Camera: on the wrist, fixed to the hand. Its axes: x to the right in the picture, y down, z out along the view.
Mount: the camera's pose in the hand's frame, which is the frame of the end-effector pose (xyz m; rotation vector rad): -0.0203 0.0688 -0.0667 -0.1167 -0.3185 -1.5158
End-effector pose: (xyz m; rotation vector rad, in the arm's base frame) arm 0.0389 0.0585 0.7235 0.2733 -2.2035 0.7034
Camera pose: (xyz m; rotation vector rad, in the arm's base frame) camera 0.0662 0.1523 0.7166 1.7862 -1.5978 -0.3458
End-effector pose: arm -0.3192 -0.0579 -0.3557 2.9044 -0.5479 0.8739
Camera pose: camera -0.3941 -0.1053 -0.3140 2.2796 1.3644 0.1015
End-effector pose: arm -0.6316 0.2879 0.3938 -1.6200 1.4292 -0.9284
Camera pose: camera -0.7232 0.2976 0.3606 -2.7338 -0.2131 -1.2086
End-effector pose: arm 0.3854 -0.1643 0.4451 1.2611 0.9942 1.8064
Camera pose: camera 0.3190 -0.2259 0.4824 0.3560 1.1113 0.4404
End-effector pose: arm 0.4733 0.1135 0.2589 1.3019 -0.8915 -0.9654
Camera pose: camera 0.5330 0.1576 0.3228 1.6744 0.1326 -2.3689
